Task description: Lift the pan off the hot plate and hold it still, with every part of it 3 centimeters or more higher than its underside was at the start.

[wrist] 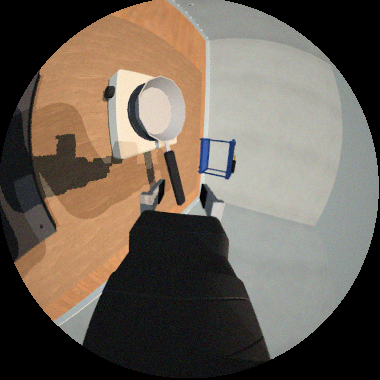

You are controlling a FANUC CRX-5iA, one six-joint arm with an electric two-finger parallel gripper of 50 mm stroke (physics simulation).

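Frame: origin at the arm's base, x ahead, y left, z up, level; metres.
Seen in the pictures: gripper, fingertip midpoint: (pixel 182 188).
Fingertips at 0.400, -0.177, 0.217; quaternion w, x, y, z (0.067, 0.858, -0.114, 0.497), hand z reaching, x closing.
Offsets run from my fingertips to a thing's top centre, as dx, dy, dz. Level surfaces: height alone.
The pan (pixel 175 107) is light grey with a pale inside and stands on the hot plate in the wrist view, left of and above the centre. Its black handle @(+0.142, -0.070, -0.087) (pixel 174 175) points down the view towards the gripper. The hot plate @(+0.130, +0.140, -0.173) (pixel 118 120) is a cream box with a dark round heating disc, partly covered by the pan, and a black knob on its left side. My gripper (pixel 182 188) is open and holds nothing. The free end of the handle shows between the two fingertips, apart from both; the distance in depth is hard to tell.
The wooden table top @(dz -0.243) (pixel 75 115) carries the arm's shadow. A dark base plate (pixel 40 217) lies at the left edge. A blue cart (pixel 204 156) stands beyond the table's edge on the right, before a grey wall (pixel 280 120).
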